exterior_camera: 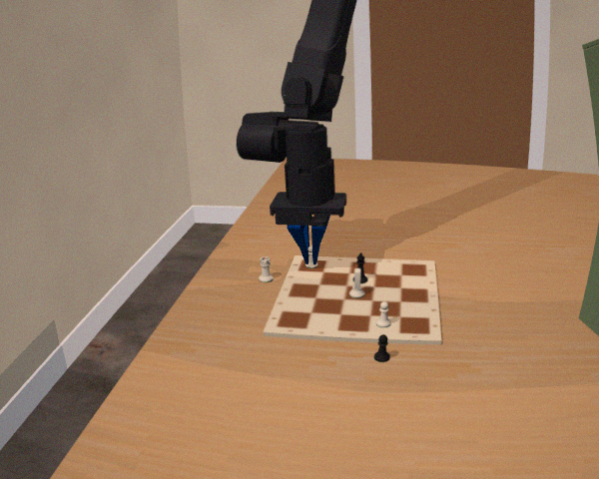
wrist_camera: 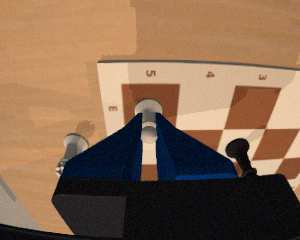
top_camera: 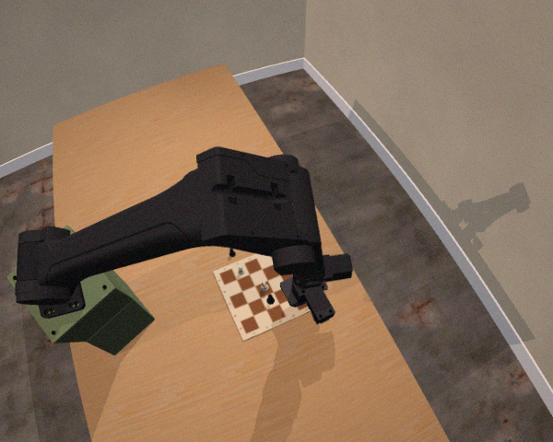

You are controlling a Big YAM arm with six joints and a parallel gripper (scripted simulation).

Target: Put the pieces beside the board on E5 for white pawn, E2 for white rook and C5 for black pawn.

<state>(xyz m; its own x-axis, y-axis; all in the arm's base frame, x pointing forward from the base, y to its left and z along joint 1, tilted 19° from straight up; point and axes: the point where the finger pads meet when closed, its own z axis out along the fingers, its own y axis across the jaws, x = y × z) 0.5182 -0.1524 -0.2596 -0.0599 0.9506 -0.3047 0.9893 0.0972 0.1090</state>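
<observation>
My gripper is now 6 cm short of the white rook, 4 cm to the right of it and 1 cm above it. Also, from my hand: tall black piece 8 cm behind, 3 cm to the left, 1 cm above; tall white piece 8 cm behind, 7 cm to the left; chessboard 8 cm behind, 7 cm to the left, 2 cm below.
</observation>
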